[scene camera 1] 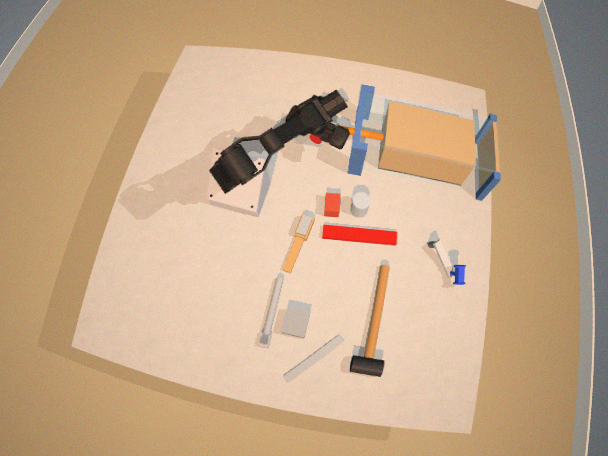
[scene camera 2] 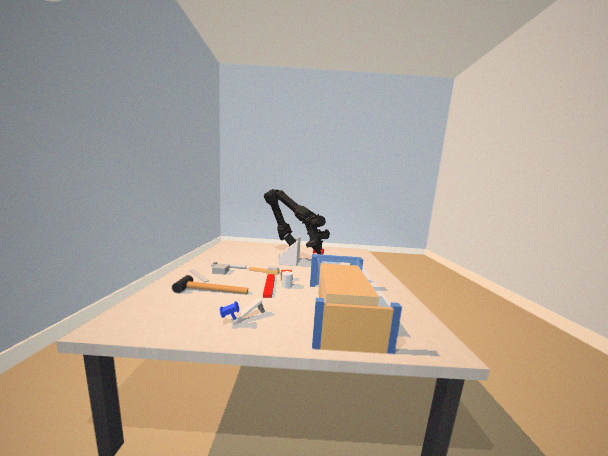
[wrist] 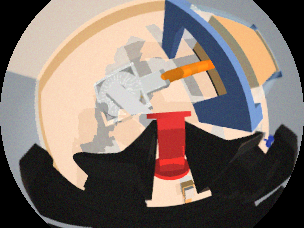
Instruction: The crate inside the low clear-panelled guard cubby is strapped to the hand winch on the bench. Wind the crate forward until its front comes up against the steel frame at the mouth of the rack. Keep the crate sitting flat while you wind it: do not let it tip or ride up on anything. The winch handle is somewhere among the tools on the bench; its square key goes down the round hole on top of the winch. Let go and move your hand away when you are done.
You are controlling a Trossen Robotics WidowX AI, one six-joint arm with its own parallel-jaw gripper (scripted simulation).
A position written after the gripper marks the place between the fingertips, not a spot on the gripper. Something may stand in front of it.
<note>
In view: the gripper point(wrist: 166, 122), a long red bar point(scene camera 1: 342, 233) and a mallet point(scene camera 1: 367, 365).
The wrist view does not show the long red bar, which is hidden by the gripper. The wrist view does not show the mallet, which is hidden by the gripper.
</note>
